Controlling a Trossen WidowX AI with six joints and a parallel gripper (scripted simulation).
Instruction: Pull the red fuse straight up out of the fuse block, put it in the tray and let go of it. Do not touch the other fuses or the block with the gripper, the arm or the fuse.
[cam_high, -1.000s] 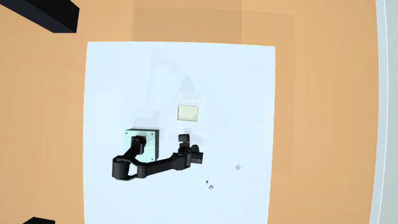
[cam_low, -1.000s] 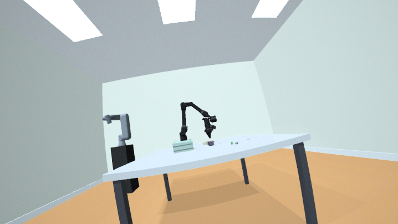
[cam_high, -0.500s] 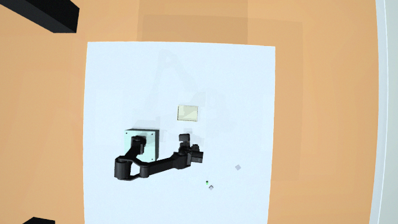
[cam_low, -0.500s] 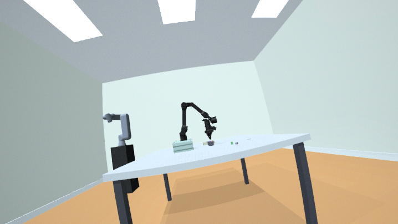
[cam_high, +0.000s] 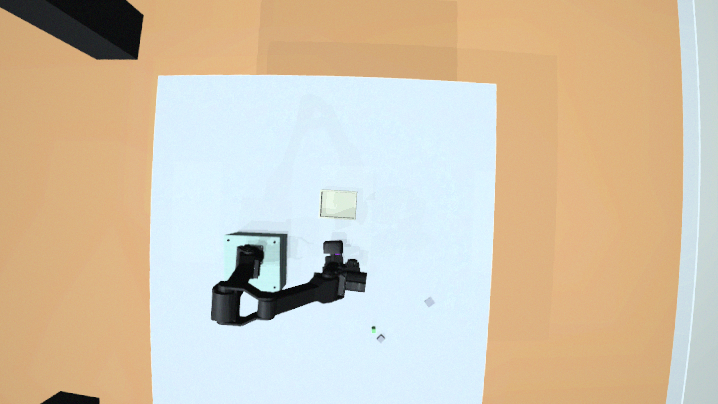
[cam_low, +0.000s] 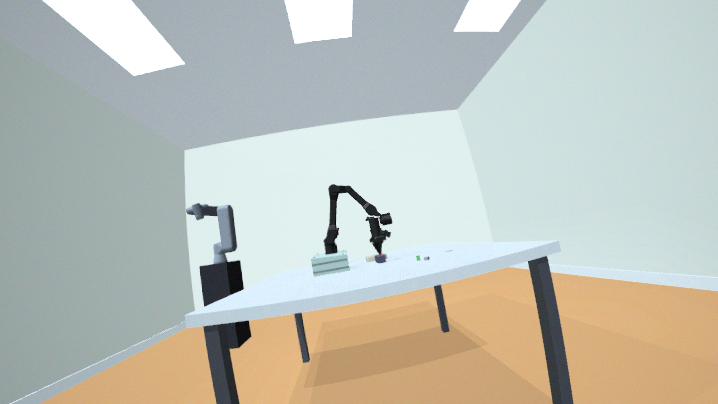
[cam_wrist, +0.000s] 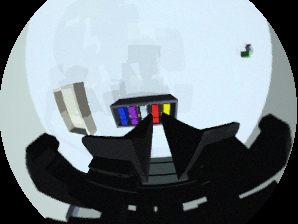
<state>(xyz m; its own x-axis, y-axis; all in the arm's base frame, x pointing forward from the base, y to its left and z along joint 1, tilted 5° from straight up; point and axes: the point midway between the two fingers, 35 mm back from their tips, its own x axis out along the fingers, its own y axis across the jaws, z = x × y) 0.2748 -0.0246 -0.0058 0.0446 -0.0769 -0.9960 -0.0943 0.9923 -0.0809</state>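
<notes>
Right now the red fuse is 20 mm below my gripper tip. Also, from my gripper tip: green piece 150 mm ahead, 240 mm to the right, 40 mm below; then cream tray 10 mm behind, 210 mm to the left, 40 mm below.
</notes>
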